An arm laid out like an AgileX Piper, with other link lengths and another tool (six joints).
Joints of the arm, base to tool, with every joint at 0 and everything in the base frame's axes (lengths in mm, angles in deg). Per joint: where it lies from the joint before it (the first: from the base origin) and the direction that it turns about. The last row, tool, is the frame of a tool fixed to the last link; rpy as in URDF.
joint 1: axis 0 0 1 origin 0 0 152.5
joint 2: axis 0 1 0 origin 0 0 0
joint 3: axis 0 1 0 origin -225.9 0 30.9
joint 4: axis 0.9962 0 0.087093 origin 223.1 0 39.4
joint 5: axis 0 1 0 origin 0 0 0
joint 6: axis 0.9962 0 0.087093 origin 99.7 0 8.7
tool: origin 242.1 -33 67.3 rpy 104.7 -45.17 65.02
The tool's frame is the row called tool.
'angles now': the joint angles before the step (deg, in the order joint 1, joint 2, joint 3, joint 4, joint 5, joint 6). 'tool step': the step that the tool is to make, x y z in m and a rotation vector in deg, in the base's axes. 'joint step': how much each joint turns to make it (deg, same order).
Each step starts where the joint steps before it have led.
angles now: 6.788 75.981 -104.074 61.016 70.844 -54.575
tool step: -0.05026 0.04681 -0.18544 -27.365 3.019 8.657
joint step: 23.595 0.105 10.520 -29.410 -0.001 1.746
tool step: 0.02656 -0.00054 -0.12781 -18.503 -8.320 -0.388
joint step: 16.197 3.813 14.816 -26.660 -16.155 7.536
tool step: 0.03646 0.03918 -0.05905 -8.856 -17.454 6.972
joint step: 9.173 9.660 10.783 -27.902 -23.322 11.613
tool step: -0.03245 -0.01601 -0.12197 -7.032 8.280 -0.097
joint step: 1.403 9.188 8.432 -2.222 -6.540 6.324
